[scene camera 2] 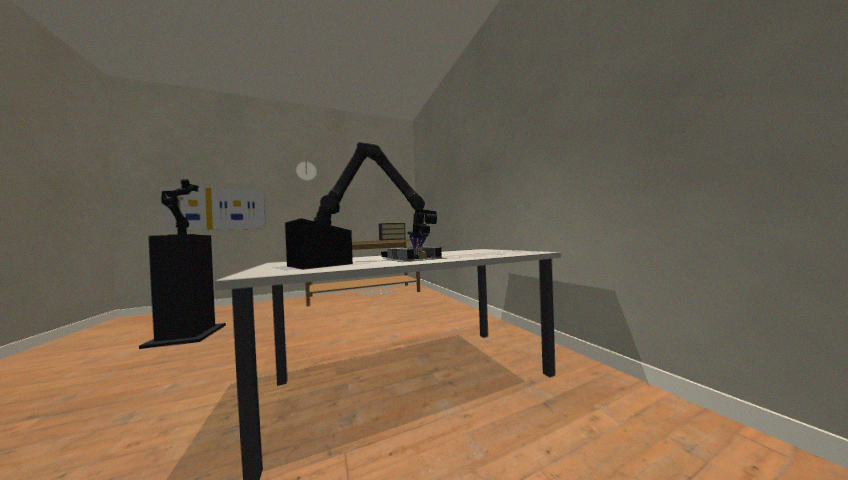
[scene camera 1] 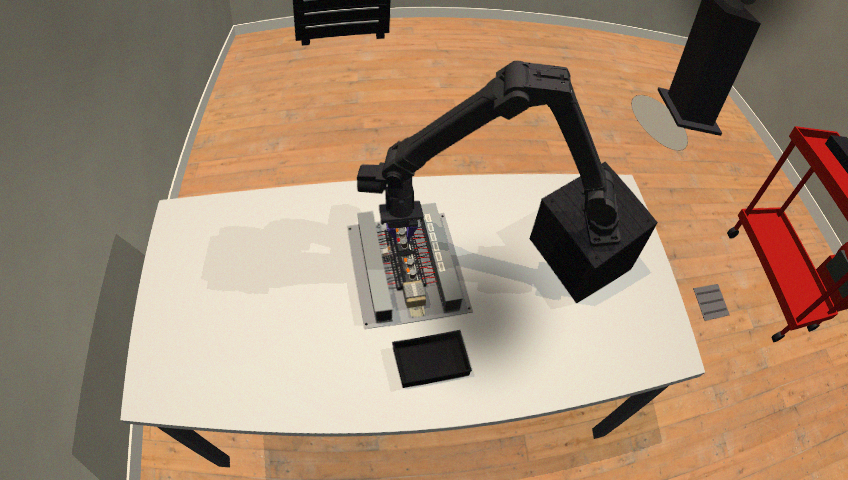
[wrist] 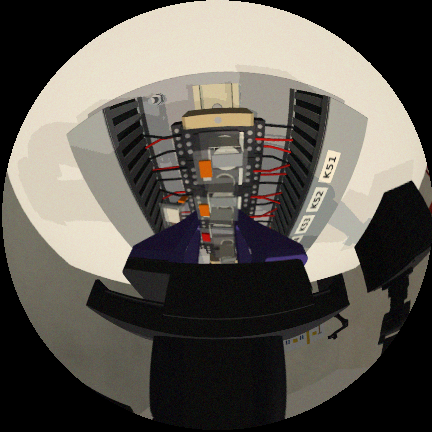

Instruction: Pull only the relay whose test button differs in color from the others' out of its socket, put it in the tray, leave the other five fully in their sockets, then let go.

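Frame: origin at the arm's base, x ahead, y left, z up, level; centimetres.
Seen in the pictures: gripper, fingertip midpoint: (scene camera 2: 416,249) (scene camera 1: 401,241) (wrist: 217,214); arm's base at its link origin: (scene camera 2: 321,228) (scene camera 1: 601,225) (wrist: 397,276).
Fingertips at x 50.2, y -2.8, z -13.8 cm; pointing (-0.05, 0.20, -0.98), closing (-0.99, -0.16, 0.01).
Offsets run from my fingertips to a thing's middle. "pt": to the spot under its first point.
The relay with the red test button @(dx -0.3, dy +0.6, dz -0.2 cm) (scene camera 1: 401,240) (wrist: 206,237) sits in the relay row. My gripper (scene camera 1: 401,230) (scene camera 2: 417,246) (wrist: 217,214) points down over the row, its purple fingers close against this relay's two sides; it looks shut on it. Two relays with orange buttons, one nearer the tan end block @(dx +0.7, dy -5.5, dz -0.4 cm) (wrist: 205,169) and one next to the red one's side @(pt dx +1.2, dy -2.2, dz +1.8 cm) (wrist: 204,210), stand in the row. A loose relay with an orange button @(dx +3.7, dy +2.8, dz -2.0 cm) (wrist: 172,213) lies tilted on the wires at the left. The farther sockets are partly hidden. The black tray @(pt dx -7.9, dy +30.6, dz -4.9 cm) (scene camera 1: 431,359) is empty.
Grey wiring ducts @(dx +6.7, dy +6.2, dz -1.9 cm) (scene camera 1: 371,267) @(dx -9.6, dy +2.6, dz -1.9 cm) (scene camera 1: 443,261) run along both sides of the row on the grey mounting plate @(pt dx +9.6, dy +16.9, dz -4.9 cm) (scene camera 1: 357,309). Red and black wires bridge to them. A tan end block @(dx -3.6, dy +14.0, dz -0.5 cm) (scene camera 1: 414,291) (wrist: 217,120) closes the near end. The arm's black base block (scene camera 1: 595,243) stands right.
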